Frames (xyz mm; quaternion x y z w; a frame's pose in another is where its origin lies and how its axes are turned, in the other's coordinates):
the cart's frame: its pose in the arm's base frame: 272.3 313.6 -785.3 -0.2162 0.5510 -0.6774 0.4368
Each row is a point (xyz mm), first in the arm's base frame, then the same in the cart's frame.
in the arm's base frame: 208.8 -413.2 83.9
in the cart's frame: 472.8 -827.3 616.3
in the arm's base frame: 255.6 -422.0 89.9
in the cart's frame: 454.4 -816.3 659.2
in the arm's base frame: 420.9 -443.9 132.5
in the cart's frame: 377.8 -797.4 812.2
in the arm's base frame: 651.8 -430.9 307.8
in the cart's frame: 212.8 -879.9 1036.2
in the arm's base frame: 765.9 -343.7 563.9
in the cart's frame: 32.2 -1080.1 1152.5
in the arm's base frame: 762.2 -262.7 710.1
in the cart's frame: -60.6 -1219.1 1148.3
